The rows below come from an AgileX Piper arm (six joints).
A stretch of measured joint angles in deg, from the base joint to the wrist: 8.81, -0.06, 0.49, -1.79, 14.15, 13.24; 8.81, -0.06, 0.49, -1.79, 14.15, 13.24; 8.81, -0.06, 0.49, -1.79, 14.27, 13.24; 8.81, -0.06, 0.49, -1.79, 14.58, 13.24; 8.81, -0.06, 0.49, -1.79, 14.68, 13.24; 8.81, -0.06, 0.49, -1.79, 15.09, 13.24; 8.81, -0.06, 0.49, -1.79, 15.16, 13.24; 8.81, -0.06, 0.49, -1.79, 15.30, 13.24; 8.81, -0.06, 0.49, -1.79, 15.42, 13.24; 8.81, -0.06, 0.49, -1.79, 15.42, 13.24; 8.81, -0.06, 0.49, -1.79, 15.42, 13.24; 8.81, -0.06, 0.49, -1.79, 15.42, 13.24; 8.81, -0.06, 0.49, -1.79, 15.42, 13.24; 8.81, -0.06, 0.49, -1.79, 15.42, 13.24; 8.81, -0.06, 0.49, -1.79, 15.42, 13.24; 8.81, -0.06, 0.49, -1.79, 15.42, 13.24; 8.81, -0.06, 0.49, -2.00, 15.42, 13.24; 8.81, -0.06, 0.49, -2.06, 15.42, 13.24; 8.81, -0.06, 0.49, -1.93, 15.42, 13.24; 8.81, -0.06, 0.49, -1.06, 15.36, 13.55; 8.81, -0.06, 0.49, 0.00, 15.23, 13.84; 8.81, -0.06, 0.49, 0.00, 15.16, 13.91; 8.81, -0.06, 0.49, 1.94, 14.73, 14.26
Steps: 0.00, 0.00, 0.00, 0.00, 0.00, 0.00; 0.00, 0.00, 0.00, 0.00, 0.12, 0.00; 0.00, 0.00, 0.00, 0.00, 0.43, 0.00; 0.00, 0.00, 0.00, 0.00, 0.53, 0.00; 0.00, 0.00, 0.00, 0.00, 0.94, 0.00; 0.00, 0.00, 0.00, 0.00, 1.01, 0.00; 0.00, 0.00, 0.00, 0.00, 1.15, 0.00; 0.00, 0.00, 0.00, 0.00, 1.27, 0.00; 0.00, 0.00, 0.00, 0.00, 1.27, 0.00; 0.00, 0.00, 0.00, 0.00, 1.27, 0.00; 0.00, 0.00, 0.00, 0.00, 1.27, 0.00; 0.00, 0.00, 0.00, 0.00, 1.27, 0.00; 0.00, 0.00, 0.00, 0.00, 1.27, 0.00; 0.00, 0.00, 0.00, 0.00, 1.27, 0.00; 0.00, 0.00, 0.00, 0.00, 1.27, 0.00; 0.00, 0.00, 0.00, -0.21, 1.27, 0.00; 0.00, 0.00, 0.00, -0.27, 1.27, 0.00; 0.00, 0.00, 0.00, -0.14, 1.27, 0.00; 0.00, 0.00, 0.00, 0.73, 1.21, 0.31; 0.00, 0.00, 0.00, 1.79, 1.08, 0.60; 0.00, 0.00, 0.00, 1.79, 1.01, 0.67; 0.00, 0.00, 0.00, 3.73, 0.58, 1.02
